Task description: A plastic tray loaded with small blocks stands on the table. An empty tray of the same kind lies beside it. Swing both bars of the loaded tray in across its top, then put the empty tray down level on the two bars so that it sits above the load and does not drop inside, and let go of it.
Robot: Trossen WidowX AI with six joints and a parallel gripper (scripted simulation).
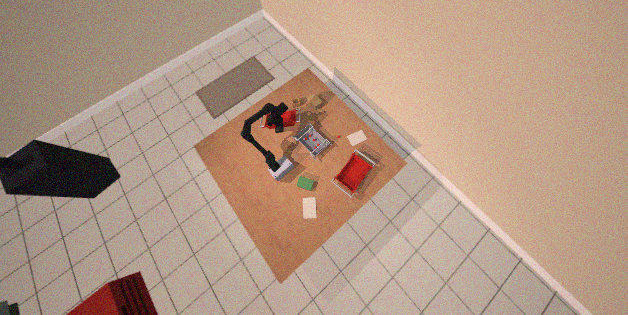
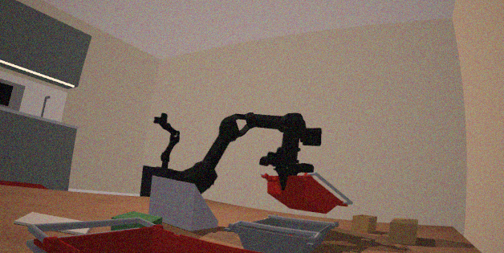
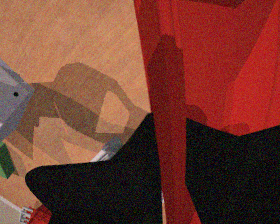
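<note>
Now: the red tray 50 mm ahead of my gripper tip and 60 mm to the left of it. Round my gripper tip: green block: 190 mm behind, 450 mm to the right, 110 mm below.
</note>
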